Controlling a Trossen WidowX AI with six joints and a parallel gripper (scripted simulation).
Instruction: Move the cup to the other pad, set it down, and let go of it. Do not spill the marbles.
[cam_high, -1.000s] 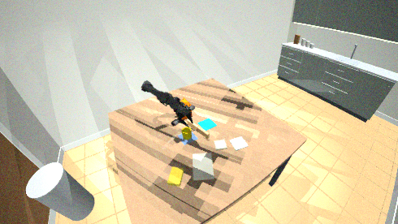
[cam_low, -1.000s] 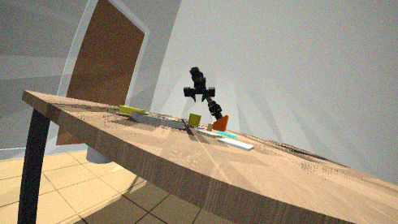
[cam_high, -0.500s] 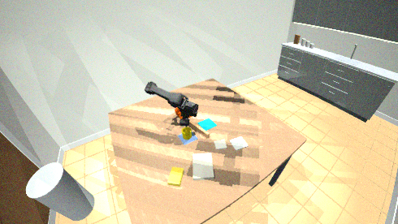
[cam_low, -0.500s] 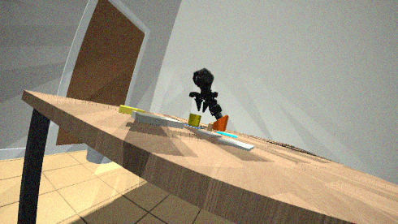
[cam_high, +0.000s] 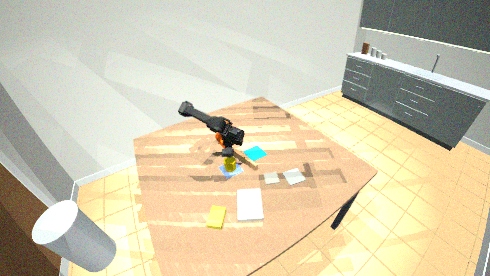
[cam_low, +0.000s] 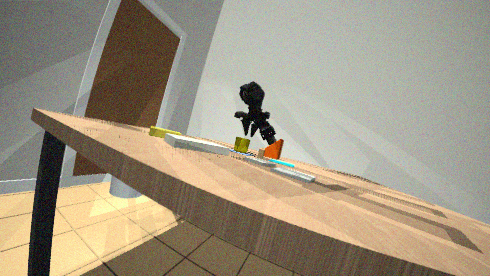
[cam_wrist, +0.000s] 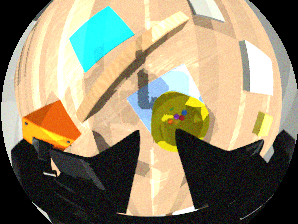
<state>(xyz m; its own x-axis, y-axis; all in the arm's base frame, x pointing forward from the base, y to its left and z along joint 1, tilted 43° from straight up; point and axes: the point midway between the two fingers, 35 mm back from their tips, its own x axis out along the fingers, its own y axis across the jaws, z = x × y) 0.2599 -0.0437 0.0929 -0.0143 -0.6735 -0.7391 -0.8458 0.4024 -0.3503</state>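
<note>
Now: the yellow cup 2 cm ahead of my gripper tip, 2 cm to the right of it and 5 cm below it. The rest, counted from my gripper tip: cyan pad 1 cm behind, 19 cm to the left, 10 cm below; pale blue pad 2 cm ahead, 2 cm to the right, 10 cm below; wooden bar 1 cm ahead, 9 cm to the left, 7 cm below.
</note>
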